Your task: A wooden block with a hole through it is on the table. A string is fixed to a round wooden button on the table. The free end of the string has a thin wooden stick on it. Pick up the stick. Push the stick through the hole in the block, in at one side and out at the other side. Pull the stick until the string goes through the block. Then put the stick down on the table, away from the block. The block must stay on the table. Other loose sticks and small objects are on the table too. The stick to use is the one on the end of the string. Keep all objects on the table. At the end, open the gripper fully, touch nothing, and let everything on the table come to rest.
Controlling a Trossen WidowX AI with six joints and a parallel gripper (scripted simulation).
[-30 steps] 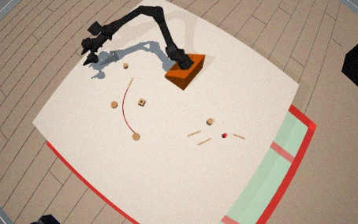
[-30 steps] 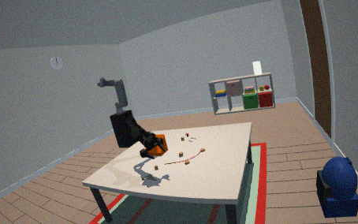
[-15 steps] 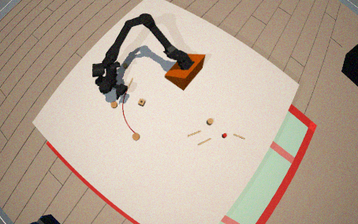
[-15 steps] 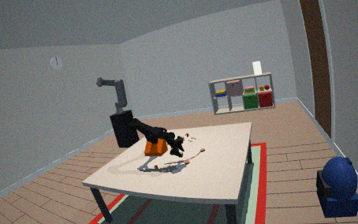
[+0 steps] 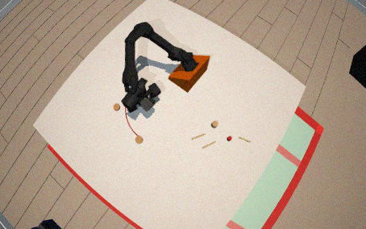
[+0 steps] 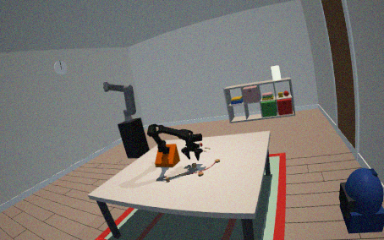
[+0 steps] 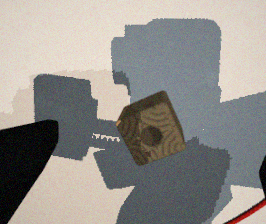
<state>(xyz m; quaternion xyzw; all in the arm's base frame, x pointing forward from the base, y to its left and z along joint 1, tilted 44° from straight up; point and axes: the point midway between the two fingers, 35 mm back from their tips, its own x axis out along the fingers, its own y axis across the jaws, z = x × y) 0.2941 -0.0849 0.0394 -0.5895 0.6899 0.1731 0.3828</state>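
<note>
Right now the wooden block is 1 cm behind my gripper tip, 1 cm to the right of it and 4 cm below it. The rest, counted from my gripper tip: round wooden button: 16 cm ahead, 8 cm to the left, 5 cm below; thin wooden stick: 4 cm behind, 14 cm to the right, 6 cm below.
</note>
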